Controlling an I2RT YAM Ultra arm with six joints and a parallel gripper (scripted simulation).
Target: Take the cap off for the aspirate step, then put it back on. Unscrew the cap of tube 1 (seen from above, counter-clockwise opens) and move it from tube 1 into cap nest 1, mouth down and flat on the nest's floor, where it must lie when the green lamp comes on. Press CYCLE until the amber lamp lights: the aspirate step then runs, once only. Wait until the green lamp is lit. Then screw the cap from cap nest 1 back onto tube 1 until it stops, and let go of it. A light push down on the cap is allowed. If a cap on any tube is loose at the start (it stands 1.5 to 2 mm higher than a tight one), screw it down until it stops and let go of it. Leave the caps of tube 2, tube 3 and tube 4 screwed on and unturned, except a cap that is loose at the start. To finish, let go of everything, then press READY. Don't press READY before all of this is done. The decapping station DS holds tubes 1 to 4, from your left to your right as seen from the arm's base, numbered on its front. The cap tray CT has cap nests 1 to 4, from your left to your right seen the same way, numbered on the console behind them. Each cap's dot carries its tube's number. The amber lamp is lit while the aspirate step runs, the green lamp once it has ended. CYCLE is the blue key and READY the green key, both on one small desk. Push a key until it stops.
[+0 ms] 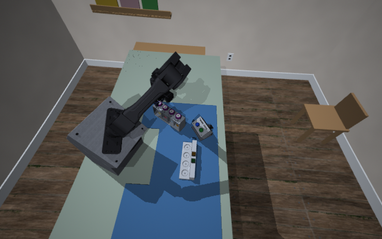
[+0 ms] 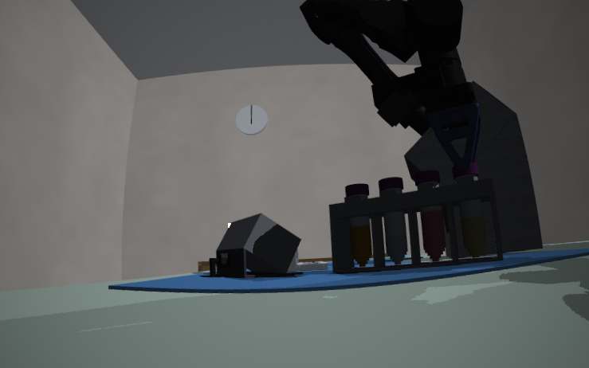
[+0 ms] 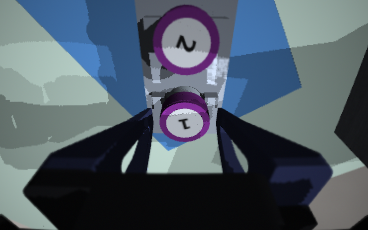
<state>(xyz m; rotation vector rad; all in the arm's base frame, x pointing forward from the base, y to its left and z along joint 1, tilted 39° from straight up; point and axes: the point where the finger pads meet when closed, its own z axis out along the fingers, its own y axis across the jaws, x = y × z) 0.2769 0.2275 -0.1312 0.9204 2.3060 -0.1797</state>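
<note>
The threaded neck of tube 1 lies right at my hand. Also, from my hand: green ready key: 22 cm ahead, 22 cm to the right, 5 cm below; then key desk: 22 cm ahead, 20 cm to the right, 7 cm below; then blue cycle key: 21 cm ahead, 17 cm to the right, 5 cm below.
</note>
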